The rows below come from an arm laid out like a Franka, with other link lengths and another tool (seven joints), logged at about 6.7 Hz.
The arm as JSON. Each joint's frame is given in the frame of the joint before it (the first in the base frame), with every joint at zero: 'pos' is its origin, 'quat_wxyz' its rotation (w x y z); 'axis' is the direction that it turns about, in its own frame. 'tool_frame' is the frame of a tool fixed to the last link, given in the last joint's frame.
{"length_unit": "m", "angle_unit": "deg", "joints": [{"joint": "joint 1", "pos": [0.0, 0.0, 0.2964], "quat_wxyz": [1.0, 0.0, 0.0, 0.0], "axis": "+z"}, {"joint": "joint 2", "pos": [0.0, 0.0, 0.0], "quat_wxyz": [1.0, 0.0, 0.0, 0.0], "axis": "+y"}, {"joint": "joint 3", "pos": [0.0, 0.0, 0.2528], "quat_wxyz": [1.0, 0.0, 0.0, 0.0], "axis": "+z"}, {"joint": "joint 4", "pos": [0.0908, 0.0, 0.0], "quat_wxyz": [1.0, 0.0, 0.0, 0.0], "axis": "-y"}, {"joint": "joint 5", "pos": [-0.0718, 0.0, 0.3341], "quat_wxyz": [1.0, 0.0, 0.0, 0.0], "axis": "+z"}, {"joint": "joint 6", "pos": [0.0, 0.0, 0.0], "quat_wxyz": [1.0, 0.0, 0.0, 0.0], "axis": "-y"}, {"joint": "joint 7", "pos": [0.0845, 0.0, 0.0], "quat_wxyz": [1.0, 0.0, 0.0, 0.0], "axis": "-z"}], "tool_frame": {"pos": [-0.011, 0.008, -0.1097], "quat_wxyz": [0.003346, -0.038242, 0.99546, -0.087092]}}
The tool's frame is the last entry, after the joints.
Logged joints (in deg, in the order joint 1, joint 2, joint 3, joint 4, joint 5, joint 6, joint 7), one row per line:
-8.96 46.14 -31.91 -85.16 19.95 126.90 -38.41
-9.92 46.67 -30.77 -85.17 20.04 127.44 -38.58
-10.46 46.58 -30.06 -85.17 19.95 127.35 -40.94
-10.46 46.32 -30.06 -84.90 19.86 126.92 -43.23
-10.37 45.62 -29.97 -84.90 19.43 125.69 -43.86
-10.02 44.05 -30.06 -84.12 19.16 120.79 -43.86
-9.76 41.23 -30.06 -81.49 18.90 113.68 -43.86
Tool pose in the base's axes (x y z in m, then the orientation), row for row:
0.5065 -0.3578 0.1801 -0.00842 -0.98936 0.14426 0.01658
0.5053 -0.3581 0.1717 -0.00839 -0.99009 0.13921 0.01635
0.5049 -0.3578 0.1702 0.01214 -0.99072 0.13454 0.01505
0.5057 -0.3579 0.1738 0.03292 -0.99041 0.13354 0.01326
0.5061 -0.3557 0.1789 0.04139 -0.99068 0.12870 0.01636
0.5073 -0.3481 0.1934 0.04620 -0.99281 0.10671 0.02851
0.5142 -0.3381 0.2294 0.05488 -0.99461 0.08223 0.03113
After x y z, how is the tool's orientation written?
As a quaternion, x y z w.
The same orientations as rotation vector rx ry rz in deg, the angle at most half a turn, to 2 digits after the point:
-1.50 -176.23 25.70
-1.49 -176.39 24.80
2.16 -176.64 23.99
5.88 -176.78 23.84
7.37 -176.49 22.93
8.17 -175.53 18.87
9.69 -175.57 14.52

